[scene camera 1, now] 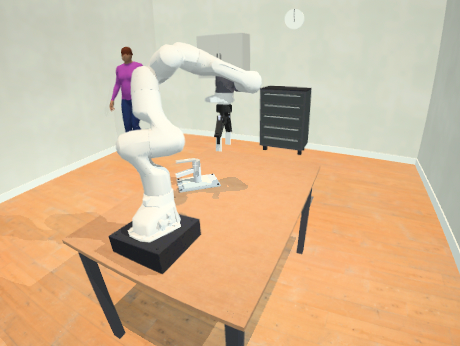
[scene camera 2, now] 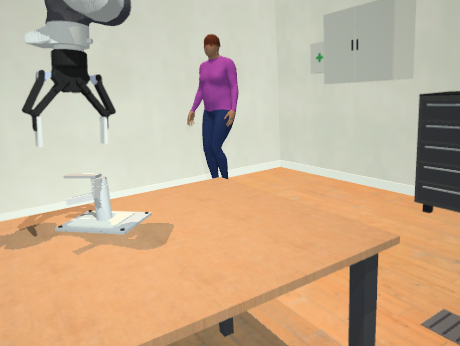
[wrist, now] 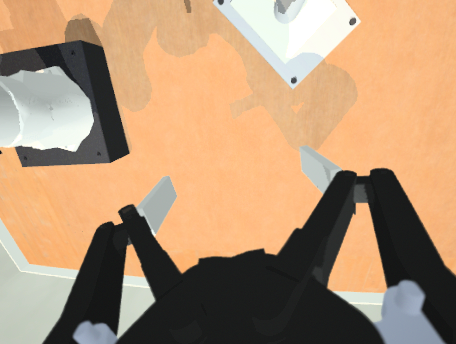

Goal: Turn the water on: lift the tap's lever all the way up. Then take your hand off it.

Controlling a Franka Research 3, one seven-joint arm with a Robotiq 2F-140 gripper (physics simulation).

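Note:
The white tap (scene camera 1: pixel 197 172) (scene camera 2: pixel 103 202) stands upright on its white base plate (scene camera 1: pixel 209 183) (scene camera 2: pixel 120 227) (wrist: pixel 320 42). Its flat lever (scene camera 1: pixel 185 161) (scene camera 2: pixel 79 176) is at the top of the column and looks about level, above the lower spout (scene camera 1: pixel 185 174) (scene camera 2: pixel 79 199). In the wrist view the base plate is at the top edge and the lever does not show. My gripper (scene camera 1: pixel 223 145) (scene camera 2: pixel 71 144) (wrist: pixel 234 173) is open with nothing between its fingers. It points down, higher than the lever and apart from it.
The tap stands on the wooden table (scene camera 1: pixel 240 260) (scene camera 2: pixel 225 270) (wrist: pixel 200 130). The arm's black base block (scene camera 1: pixel 155 250) (wrist: pixel 111 115) is at the table's near left in scene camera 1. A person (scene camera 1: pixel 127 82) (scene camera 2: pixel 218 90) stands behind the table. A dark drawer cabinet (scene camera 1: pixel 285 118) (scene camera 2: pixel 442 150) stands farther back.

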